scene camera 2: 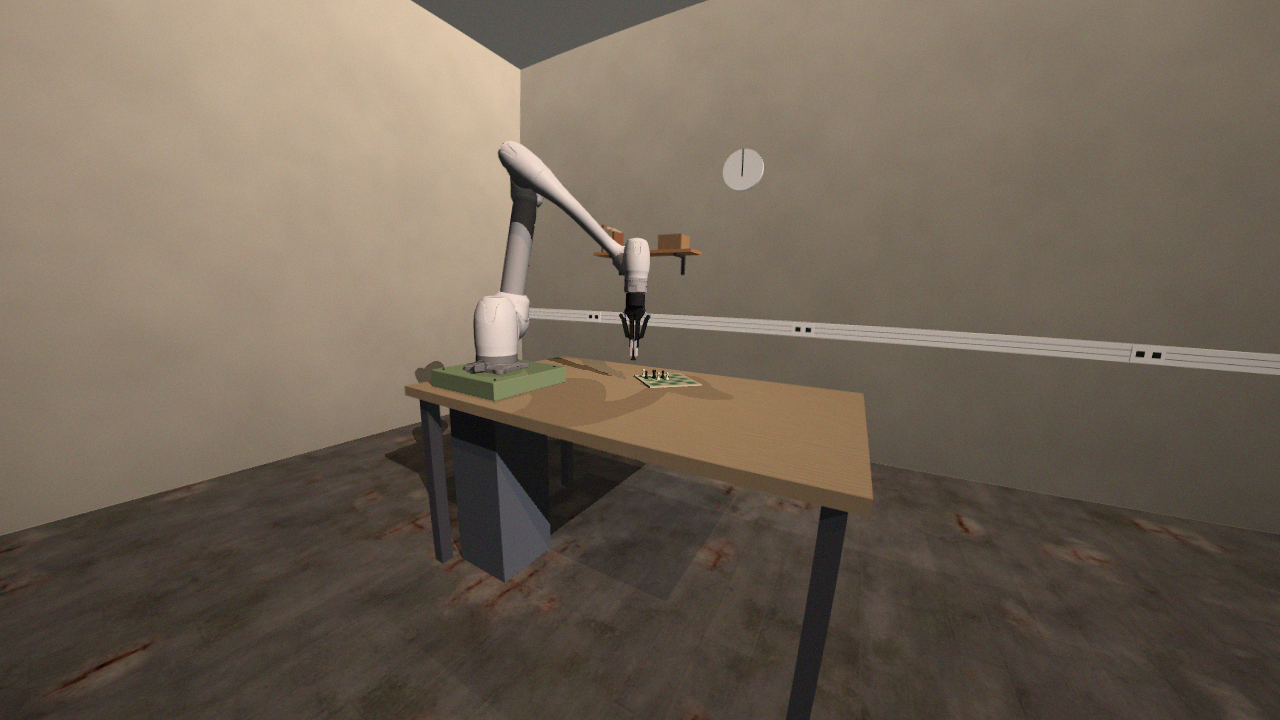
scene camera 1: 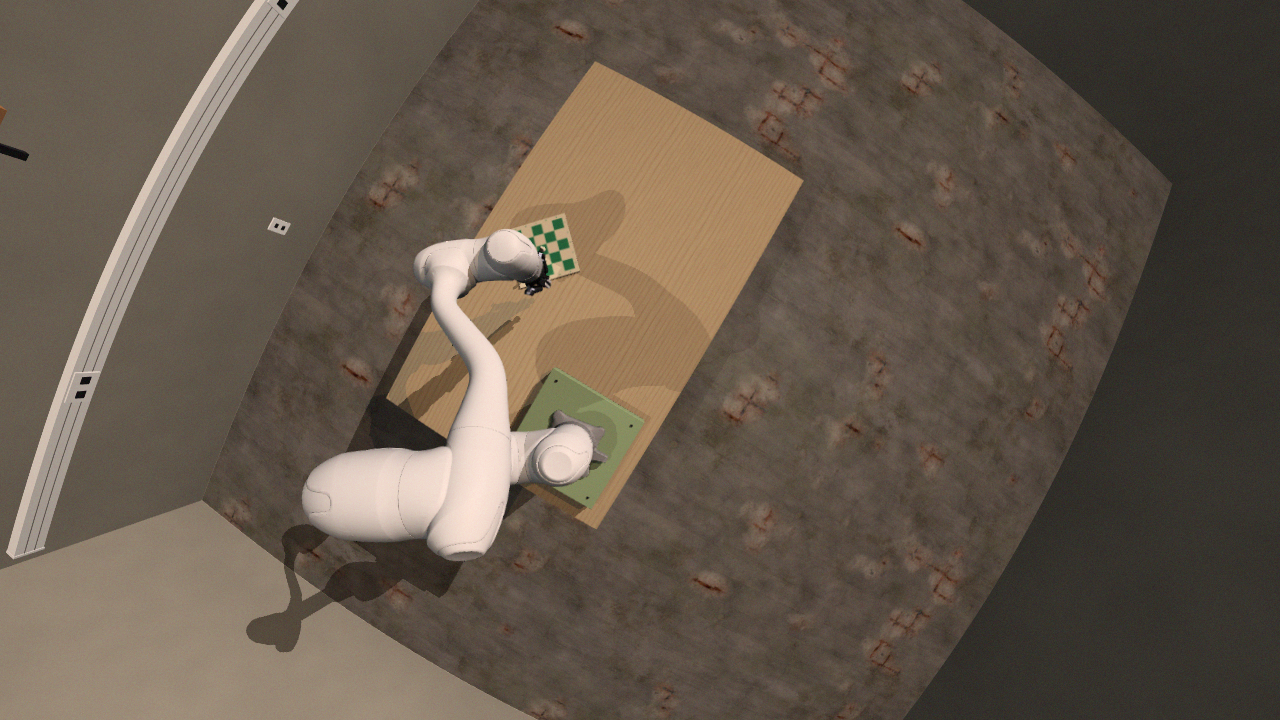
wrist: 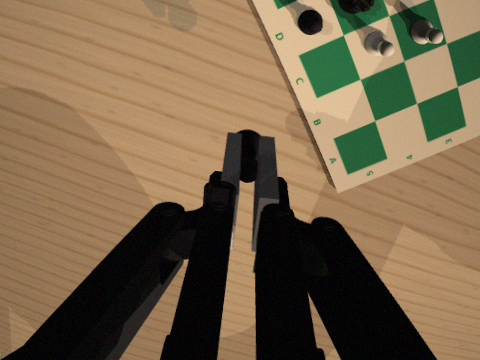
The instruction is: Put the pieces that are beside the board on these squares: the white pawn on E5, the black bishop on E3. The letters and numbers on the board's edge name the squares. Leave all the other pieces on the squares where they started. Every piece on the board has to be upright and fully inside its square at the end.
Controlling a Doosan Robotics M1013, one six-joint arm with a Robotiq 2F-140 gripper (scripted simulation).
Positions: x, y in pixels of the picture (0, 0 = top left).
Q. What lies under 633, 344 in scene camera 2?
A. My gripper.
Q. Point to a chessboard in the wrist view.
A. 370, 115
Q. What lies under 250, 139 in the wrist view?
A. A black bishop.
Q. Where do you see a chessboard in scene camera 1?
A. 553, 233
